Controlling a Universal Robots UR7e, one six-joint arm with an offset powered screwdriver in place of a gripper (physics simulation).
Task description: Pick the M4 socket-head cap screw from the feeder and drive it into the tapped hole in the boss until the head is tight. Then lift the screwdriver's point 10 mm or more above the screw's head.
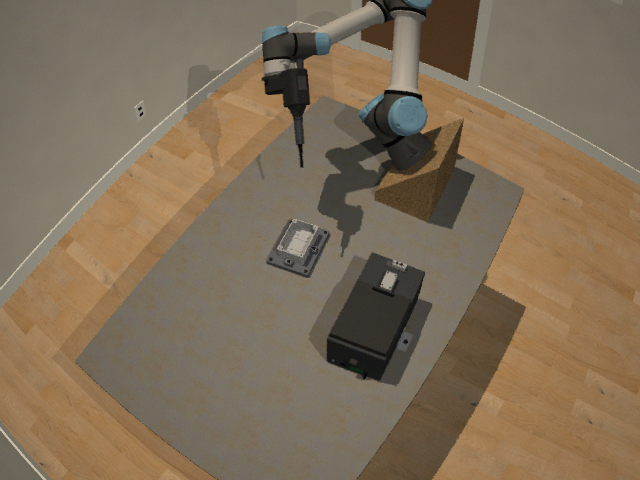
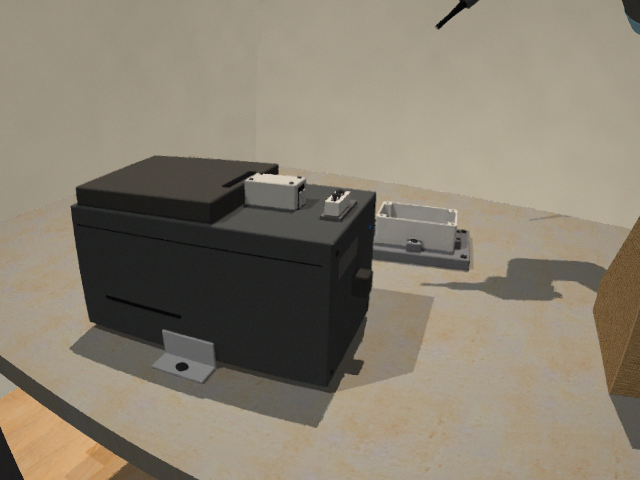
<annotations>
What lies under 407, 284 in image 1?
A black screw feeder.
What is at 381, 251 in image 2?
A grey base plate.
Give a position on a dark feeder cover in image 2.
185, 188
</annotations>
